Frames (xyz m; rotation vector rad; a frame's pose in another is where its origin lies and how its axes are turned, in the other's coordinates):
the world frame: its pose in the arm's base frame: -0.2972 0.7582 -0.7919 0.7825 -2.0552 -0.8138
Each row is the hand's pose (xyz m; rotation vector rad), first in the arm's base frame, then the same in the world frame.
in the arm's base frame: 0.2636 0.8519 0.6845 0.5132 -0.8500 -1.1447
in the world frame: 0.2790 1.0326 -1.1657 -0.9104 0.7468 -0.0816
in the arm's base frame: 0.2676 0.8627 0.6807 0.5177 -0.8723 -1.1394
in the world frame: 0.2673 1.0353 -1.1641 -0.8930 0.7345 -0.0779
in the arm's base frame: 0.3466 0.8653 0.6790 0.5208 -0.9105 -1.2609
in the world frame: 0.2244 1.0159 -1.2276 -0.9374 0.6228 -0.1321
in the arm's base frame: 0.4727 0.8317 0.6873 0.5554 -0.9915 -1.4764
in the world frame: 0.1887 0.9705 -1.3449 -0.9842 0.4148 -0.2478
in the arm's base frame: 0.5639 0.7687 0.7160 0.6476 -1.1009 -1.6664
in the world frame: 0.2015 0.9313 -1.4517 -0.9644 0.2087 -0.3859
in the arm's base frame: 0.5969 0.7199 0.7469 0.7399 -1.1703 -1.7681
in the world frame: 0.2343 0.9168 -1.5077 -0.9238 0.0930 -0.4863
